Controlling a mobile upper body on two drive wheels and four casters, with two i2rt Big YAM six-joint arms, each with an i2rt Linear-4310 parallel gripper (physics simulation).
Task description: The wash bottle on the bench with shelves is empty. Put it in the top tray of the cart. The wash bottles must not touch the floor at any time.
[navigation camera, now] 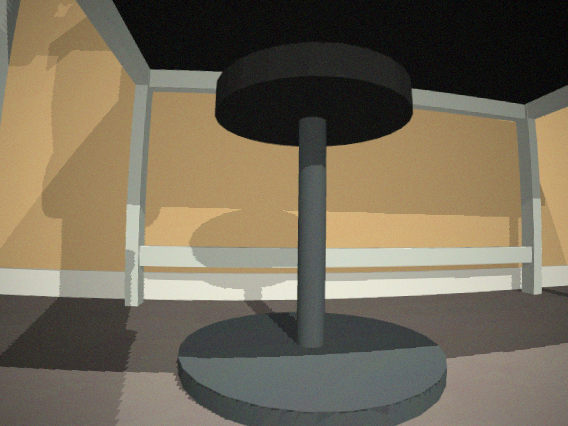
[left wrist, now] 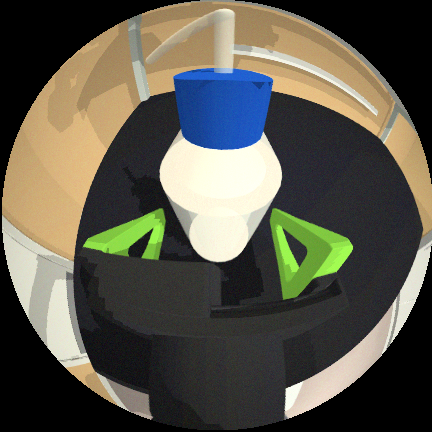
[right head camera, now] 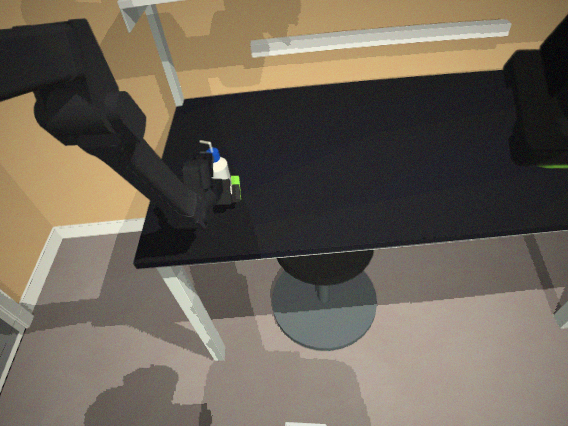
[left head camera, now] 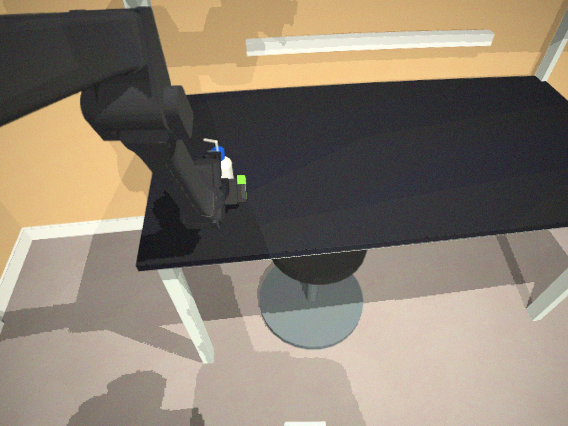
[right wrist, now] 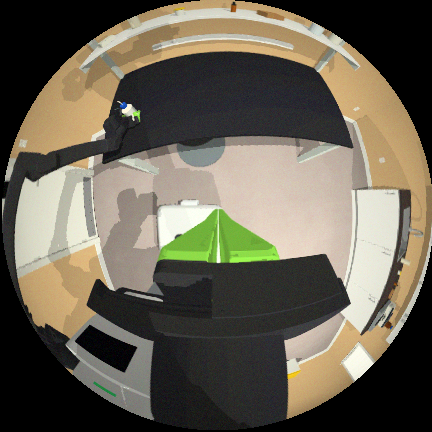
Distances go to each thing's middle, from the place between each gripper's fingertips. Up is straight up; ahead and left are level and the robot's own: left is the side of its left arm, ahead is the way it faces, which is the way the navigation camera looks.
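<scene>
My right hand is 430 mm above the wash bottle (left wrist: pixel 220 174), 480 mm short of it and 450 mm to the right of it.
Relative to my left hand, the bottle is 5 cm above.
</scene>
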